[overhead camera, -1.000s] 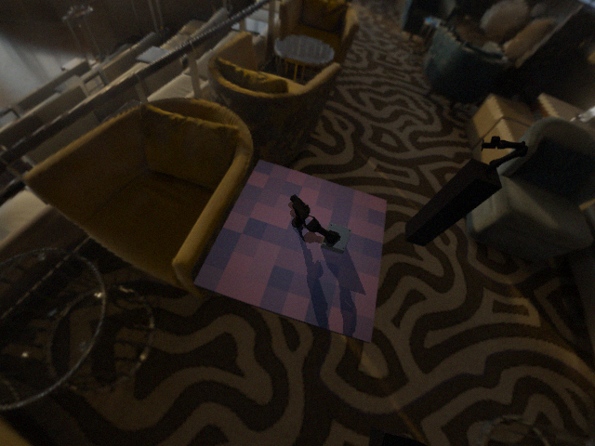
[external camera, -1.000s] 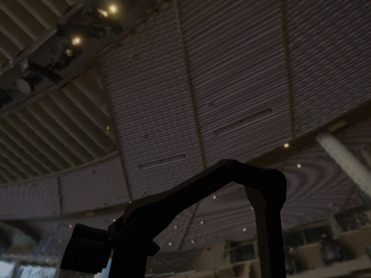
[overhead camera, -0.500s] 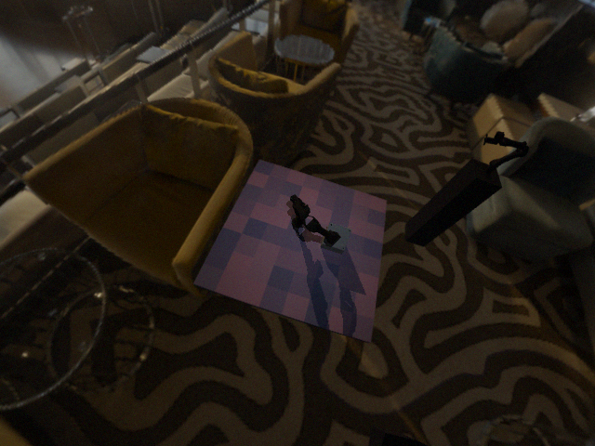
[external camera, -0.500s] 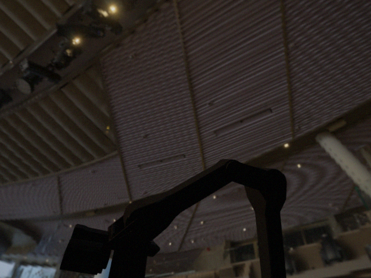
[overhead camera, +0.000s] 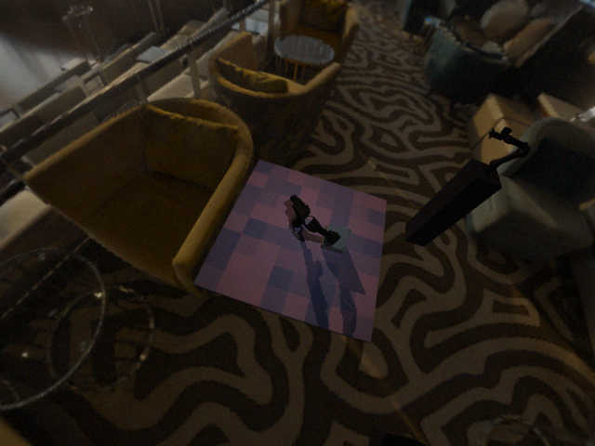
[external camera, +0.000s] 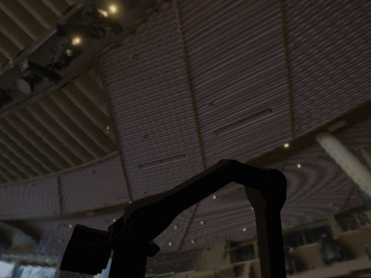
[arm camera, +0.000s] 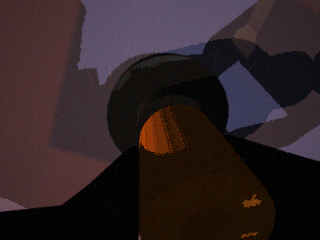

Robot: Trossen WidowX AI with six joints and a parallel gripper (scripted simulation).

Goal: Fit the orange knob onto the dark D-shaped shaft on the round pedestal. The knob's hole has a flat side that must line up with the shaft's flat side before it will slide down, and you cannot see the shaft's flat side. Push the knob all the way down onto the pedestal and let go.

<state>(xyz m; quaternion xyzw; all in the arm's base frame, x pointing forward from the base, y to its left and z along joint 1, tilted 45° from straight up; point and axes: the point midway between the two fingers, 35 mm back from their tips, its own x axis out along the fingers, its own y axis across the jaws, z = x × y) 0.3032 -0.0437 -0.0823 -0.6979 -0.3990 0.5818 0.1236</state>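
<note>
Now: gripper tip 40 mm above the dark round pedestal. The rest, counted from my gripper tip: orange knob: 20 mm above.
</note>
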